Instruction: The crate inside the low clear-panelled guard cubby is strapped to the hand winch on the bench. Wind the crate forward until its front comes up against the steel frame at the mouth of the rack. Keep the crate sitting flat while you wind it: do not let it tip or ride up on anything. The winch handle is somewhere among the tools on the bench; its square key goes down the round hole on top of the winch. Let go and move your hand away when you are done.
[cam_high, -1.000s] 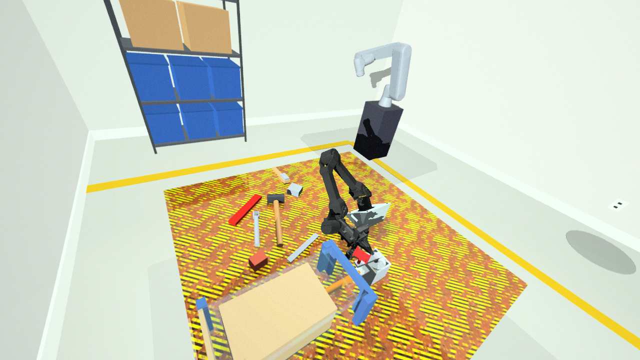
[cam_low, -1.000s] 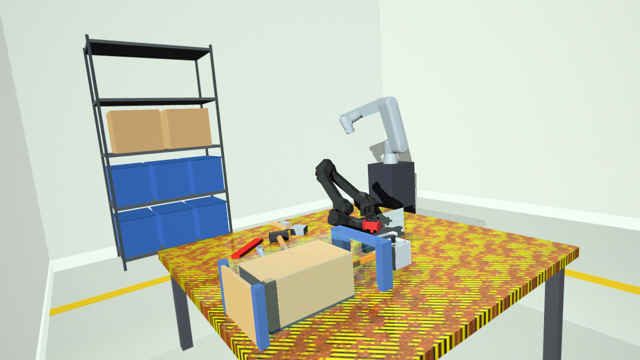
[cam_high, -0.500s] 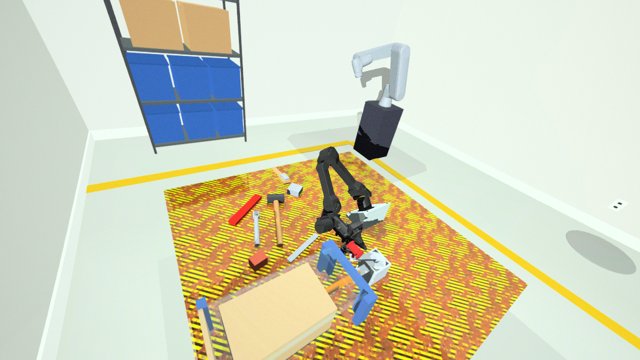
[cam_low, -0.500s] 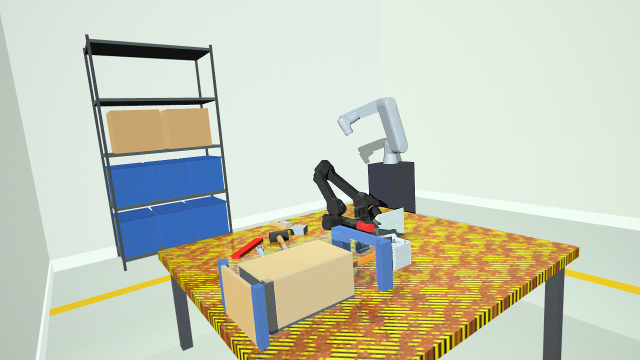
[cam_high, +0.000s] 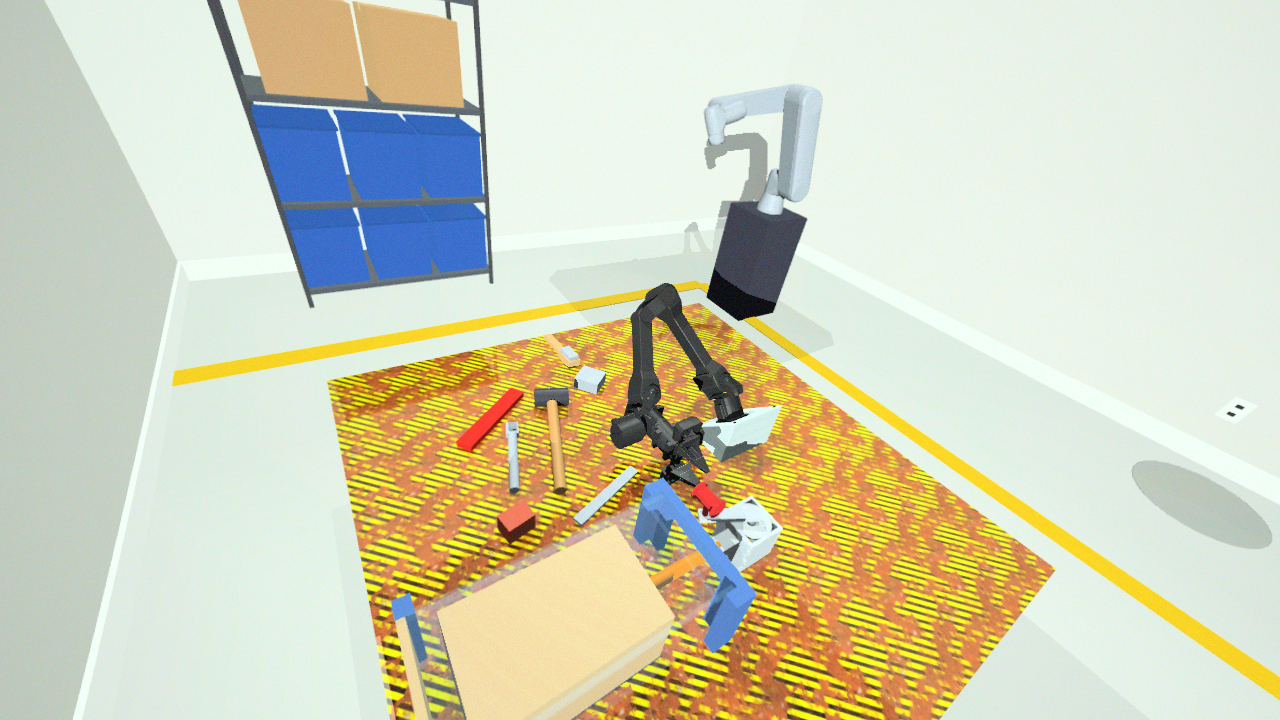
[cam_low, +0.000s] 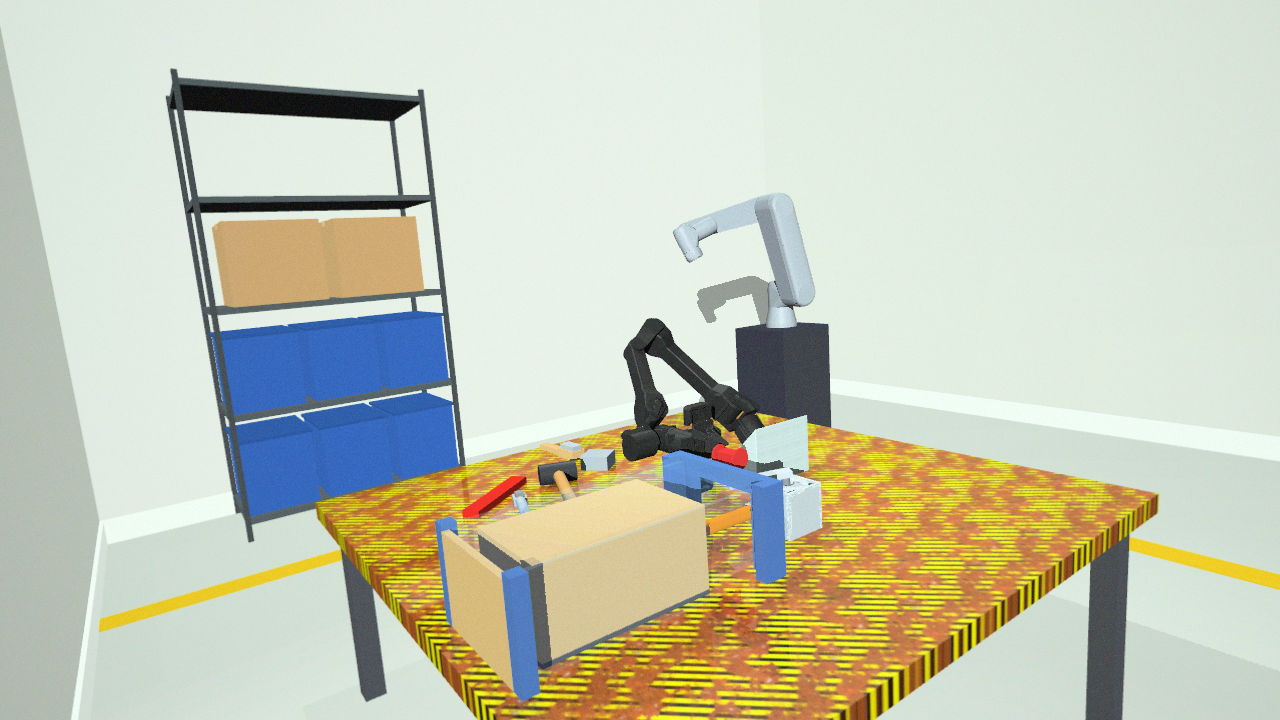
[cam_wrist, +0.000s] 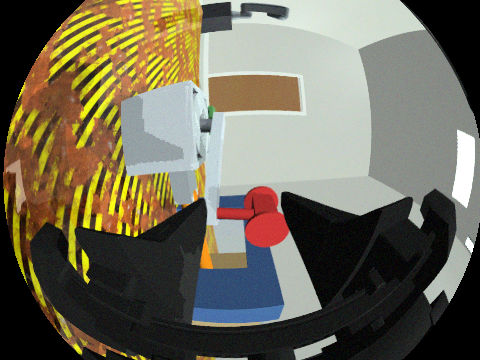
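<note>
The winch handle lies 7 cm to the left of my gripper tip and 2 cm below it. The rest, counted from my gripper tip: red grip 4 cm ahead, 5 cm to the left, 1 cm above; blue steel frame 10 cm ahead, 10 cm to the left, 3 cm below; grey winch 7 cm behind, 9 cm to the left, 10 cm below.
</note>
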